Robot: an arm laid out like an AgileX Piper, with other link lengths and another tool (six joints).
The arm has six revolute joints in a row. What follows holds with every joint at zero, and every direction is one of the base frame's.
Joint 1 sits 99.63 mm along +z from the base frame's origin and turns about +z.
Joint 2 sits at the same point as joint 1 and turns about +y.
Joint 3 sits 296.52 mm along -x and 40.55 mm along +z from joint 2 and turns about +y.
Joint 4 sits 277.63 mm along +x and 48.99 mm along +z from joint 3 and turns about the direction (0.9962, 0, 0.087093).
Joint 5 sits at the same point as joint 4 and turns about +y.
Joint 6 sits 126.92 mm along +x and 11.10 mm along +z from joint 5 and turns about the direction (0.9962, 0, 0.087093).
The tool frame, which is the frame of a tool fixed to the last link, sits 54.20 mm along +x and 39.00 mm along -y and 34.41 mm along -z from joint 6; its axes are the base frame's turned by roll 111.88, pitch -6.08 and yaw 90.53 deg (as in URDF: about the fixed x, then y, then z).
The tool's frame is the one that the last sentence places.
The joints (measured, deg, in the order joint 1, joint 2, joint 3, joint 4, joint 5, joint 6), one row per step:
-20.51, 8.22, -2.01, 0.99, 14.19, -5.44
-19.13, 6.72, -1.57, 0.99, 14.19, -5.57
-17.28, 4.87, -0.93, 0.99, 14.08, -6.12
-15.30, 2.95, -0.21, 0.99, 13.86, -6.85
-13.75, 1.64, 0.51, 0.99, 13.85, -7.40
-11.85, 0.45, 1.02, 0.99, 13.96, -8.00
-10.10, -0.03, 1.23, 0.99, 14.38, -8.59
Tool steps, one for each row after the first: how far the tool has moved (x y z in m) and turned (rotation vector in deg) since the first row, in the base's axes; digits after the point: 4 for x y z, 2 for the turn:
0.0013, 0.0034, 0.0008, -0.48, -0.96, 1.41
0.0031, 0.0077, 0.0015, -1.40, -2.04, 3.39
0.0051, 0.0122, 0.0022, -2.48, -3.20, 5.53
0.0064, 0.0158, 0.0005, -3.12, -3.65, 7.20
0.0081, 0.0203, -0.0002, -3.79, -4.09, 9.22
0.0096, 0.0244, -0.0014, -4.24, -3.86, 11.11

